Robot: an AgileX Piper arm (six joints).
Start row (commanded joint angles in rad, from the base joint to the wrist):
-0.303 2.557 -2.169 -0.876 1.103 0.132
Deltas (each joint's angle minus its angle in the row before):
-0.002 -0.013 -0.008 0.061 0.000 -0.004
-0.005 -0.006 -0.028 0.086 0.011 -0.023
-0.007 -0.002 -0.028 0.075 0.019 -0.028
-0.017 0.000 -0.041 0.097 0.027 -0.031
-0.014 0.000 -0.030 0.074 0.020 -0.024
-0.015 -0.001 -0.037 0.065 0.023 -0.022
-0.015 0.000 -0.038 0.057 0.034 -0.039
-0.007 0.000 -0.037 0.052 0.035 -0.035
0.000 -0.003 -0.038 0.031 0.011 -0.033
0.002 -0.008 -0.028 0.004 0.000 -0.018
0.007 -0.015 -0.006 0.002 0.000 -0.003
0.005 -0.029 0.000 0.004 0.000 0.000
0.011 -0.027 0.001 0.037 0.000 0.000
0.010 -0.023 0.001 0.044 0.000 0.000
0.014 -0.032 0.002 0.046 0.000 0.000
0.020 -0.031 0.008 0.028 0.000 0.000
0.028 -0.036 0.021 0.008 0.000 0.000
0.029 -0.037 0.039 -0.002 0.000 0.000
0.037 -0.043 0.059 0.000 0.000 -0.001
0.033 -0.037 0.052 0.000 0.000 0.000
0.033 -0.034 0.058 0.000 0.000 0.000
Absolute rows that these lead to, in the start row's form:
-0.305 2.544 -2.177 -0.815 1.103 0.128
-0.310 2.538 -2.205 -0.729 1.114 0.105
-0.317 2.536 -2.233 -0.654 1.133 0.077
-0.334 2.536 -2.274 -0.557 1.160 0.046
-0.348 2.536 -2.304 -0.483 1.180 0.022
-0.363 2.535 -2.341 -0.418 1.203 0.000
-0.378 2.535 -2.379 -0.361 1.237 -0.039
-0.385 2.535 -2.416 -0.309 1.272 -0.074
-0.385 2.532 -2.454 -0.278 1.283 -0.107
-0.383 2.524 -2.482 -0.274 1.283 -0.125
-0.376 2.509 -2.488 -0.272 1.283 -0.128
-0.371 2.480 -2.488 -0.268 1.283 -0.128
-0.360 2.453 -2.487 -0.231 1.283 -0.128
-0.350 2.430 -2.486 -0.187 1.283 -0.128
-0.336 2.398 -2.484 -0.141 1.283 -0.128
-0.316 2.367 -2.476 -0.113 1.283 -0.128
-0.288 2.331 -2.455 -0.105 1.283 -0.128
-0.259 2.294 -2.416 -0.107 1.283 -0.128
-0.222 2.251 -2.357 -0.107 1.283 -0.129
-0.189 2.214 -2.305 -0.107 1.283 -0.129
-0.156 2.180 -2.247 -0.107 1.283 -0.129

